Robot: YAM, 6 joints.
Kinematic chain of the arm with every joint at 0, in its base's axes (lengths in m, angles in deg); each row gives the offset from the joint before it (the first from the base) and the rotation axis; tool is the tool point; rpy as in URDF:
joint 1: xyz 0 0 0.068 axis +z
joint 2: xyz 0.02 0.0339 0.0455 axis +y
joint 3: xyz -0.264 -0.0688 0 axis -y
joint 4: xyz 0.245 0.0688 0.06 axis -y
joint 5: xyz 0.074 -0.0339 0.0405 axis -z
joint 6: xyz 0.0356 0 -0.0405 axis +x
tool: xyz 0 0 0 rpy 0 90 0
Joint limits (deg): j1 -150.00..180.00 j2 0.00..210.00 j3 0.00..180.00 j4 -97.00..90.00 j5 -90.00..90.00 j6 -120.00..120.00
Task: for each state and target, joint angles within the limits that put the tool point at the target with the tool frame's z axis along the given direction. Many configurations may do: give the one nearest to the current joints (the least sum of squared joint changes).
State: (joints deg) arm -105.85 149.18 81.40 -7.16 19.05 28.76
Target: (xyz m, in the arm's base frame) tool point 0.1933 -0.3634 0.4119 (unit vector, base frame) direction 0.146 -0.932 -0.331
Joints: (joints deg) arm -60.33 101.04 105.07 -24.60 19.54 28.76
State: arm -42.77 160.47 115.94 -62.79 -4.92 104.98
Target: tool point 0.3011 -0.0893 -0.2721 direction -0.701 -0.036 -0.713
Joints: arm -15.11 198.35 122.41 -57.16 12.55 104.98
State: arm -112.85 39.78 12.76 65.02 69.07 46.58
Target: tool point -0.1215 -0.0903 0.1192 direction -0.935 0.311 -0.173
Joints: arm -131.04 65.41 0.12 40.77 65.37 46.58
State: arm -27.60 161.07 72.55 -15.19 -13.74 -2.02
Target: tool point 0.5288 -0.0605 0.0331 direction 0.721 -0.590 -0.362
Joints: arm -4.49 150.15 94.85 29.97 32.14 -2.02
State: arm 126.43 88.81 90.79 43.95 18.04 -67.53
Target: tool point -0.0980 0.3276 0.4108 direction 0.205 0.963 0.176
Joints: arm 109.75 82.90 72.28 22.49 31.21 -67.53
